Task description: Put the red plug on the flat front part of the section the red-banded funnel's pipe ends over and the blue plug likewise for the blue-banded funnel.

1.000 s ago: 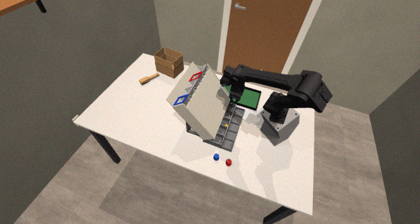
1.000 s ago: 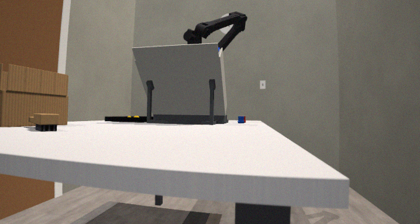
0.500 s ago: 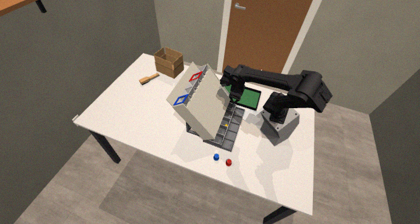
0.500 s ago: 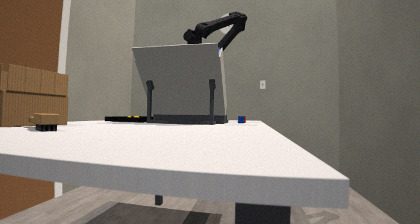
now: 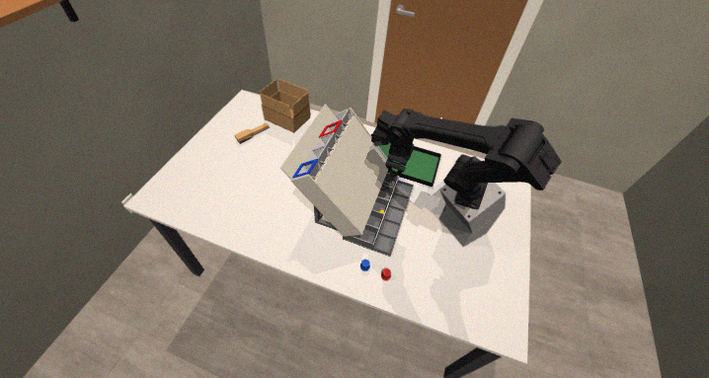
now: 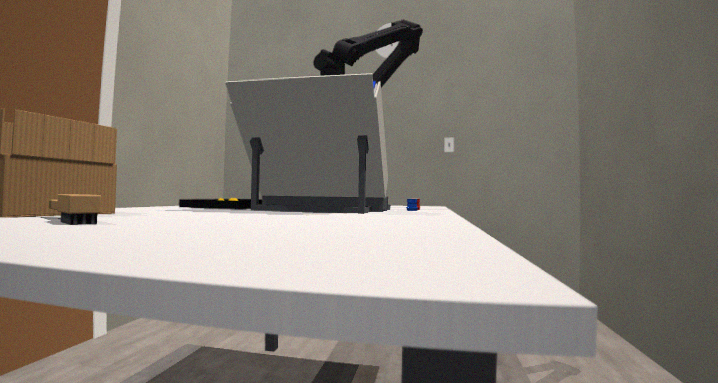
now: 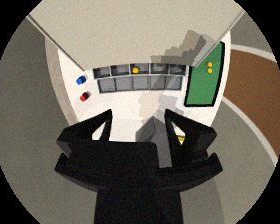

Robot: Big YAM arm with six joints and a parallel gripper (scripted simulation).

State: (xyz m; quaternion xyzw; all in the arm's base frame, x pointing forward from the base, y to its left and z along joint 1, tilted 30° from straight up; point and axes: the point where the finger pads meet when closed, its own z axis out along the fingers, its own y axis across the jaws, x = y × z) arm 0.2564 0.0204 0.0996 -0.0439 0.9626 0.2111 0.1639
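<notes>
Right now my hand is 33 cm to the left of the green marble tray, 30 cm above it and 9 cm short of it. From my hand the other things lie so: grey cover 14 cm ahead, 10 cm below, 2 cm to the left.
</notes>
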